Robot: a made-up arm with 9 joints. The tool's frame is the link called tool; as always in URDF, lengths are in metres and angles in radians.
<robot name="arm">
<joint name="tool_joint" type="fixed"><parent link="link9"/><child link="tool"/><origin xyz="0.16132 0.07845 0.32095" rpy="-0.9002 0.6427 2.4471"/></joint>
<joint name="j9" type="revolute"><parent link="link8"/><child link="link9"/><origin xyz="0.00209 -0.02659 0.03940" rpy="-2.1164 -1.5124 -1.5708"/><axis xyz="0 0 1"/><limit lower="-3.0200" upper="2.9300"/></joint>
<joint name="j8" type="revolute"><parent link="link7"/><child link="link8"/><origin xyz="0.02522 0.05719 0.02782" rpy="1.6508 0.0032 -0.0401"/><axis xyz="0 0 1"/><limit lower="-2.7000" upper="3.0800"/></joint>
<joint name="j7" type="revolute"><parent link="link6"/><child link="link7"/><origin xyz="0.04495 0.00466 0.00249" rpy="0.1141 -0.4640 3.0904"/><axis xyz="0 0 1"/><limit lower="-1.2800" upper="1.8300"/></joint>
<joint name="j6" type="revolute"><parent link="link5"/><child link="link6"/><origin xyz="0.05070 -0.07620 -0.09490" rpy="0.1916 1.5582 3.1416"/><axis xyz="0 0 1"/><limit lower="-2.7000" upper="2.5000"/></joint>
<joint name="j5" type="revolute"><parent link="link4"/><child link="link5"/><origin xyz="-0.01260 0.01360 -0.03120" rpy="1.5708 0.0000 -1.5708"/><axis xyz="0 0 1"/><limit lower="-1.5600" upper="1.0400"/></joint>
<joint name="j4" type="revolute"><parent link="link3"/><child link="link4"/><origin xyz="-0.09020 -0.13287 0.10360" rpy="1.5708 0.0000 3.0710"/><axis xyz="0 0 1"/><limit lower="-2.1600" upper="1.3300"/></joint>
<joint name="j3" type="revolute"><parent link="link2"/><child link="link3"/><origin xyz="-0.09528 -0.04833 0.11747" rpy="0.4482 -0.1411 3.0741"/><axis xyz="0 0 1"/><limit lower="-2.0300" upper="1.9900"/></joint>
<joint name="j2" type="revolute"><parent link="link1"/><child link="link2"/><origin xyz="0.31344 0.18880 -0.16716" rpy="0.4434 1.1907 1.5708"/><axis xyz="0 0 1"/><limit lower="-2.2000" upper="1.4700"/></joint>
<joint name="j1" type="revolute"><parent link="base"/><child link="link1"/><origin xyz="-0.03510 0.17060 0.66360" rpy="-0.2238 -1.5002 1.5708"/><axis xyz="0 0 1"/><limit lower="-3.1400" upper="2.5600"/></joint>
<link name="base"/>
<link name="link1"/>
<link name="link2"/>
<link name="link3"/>
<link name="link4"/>
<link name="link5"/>
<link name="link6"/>
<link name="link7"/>
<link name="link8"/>
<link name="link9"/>
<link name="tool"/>
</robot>
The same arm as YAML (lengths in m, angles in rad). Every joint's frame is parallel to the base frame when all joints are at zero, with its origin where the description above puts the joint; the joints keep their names.
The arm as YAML. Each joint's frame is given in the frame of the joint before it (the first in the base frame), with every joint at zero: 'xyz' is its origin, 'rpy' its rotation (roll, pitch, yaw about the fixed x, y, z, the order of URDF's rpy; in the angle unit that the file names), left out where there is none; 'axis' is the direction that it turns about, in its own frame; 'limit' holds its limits. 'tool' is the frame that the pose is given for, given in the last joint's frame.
units:
  length: m
  angle: rad
joints:
  - name: j1
    type: revolute
    origin:
      xyz: [-0.0351, 0.1706, 0.6636]
    axis: [-0.221908, -0.972637, 0.068803]
    limit:
      lower: -3.14
      upper: 2.56
  - name: j2
    type: revolute
    origin:
      xyz: [-0.147, 0.2265, 0.2982]
    axis: [-0.892275, -0.109997, 0.437888]
    limit:
      lower: -2.2
      upper: 1.47
  - name: j3
    type: revolute
    origin:
      xyz: [-0.0695, -0.1005, 0.1014]
    axis: "-x"
    limit:
      lower: -2.03
      upper: 1.99
  - name: j4
    type: revolute
    origin:
      xyz: [-0.1036, 0.0806, -0.1389]
    axis: "+z"
    limit:
      lower: -2.16
      upper: 1.33
  - name: j5
    type: revolute
    origin:
      xyz: [-0.0136, -0.0126, -0.0312]
    axis: "-y"
    limit:
      lower: -1.56
      upper: 1.04
  - name: j6
    type: revolute
    origin:
      xyz: [0.0507, 0.0949, -0.0762]
    axis: [-0.981628, -0.0123, 0.190406]
    limit:
      lower: -2.7
      upper: 2.5
  - name: j7
    type: revolute
    origin:
      xyz: [-0.0039, 0.0449, -0.0041]
    axis: [-0.895119, 0.438609, 0.079902]
    limit:
      lower: -1.28
      upper: 1.83
  - name: j8
    type: revolute
    origin:
      xyz: [-0.0308, -0.0104, 0.0602]
    axis: [0.0, -0.0001, -1.0]
    limit:
      lower: -2.7
      upper: 3.08
  - name: j9
    type: revolute
    origin:
      xyz: [0.023, -0.0135, -0.0394]
    axis: [0.092198, -0.995277, 0.030399]
    limit:
      lower: -3.02
      upper: 2.93
tool:
  origin:
    xyz: [0.1161, -0.3162, -0.1474]
    rpy: [-0.0268, -0.6705, 1.0023]

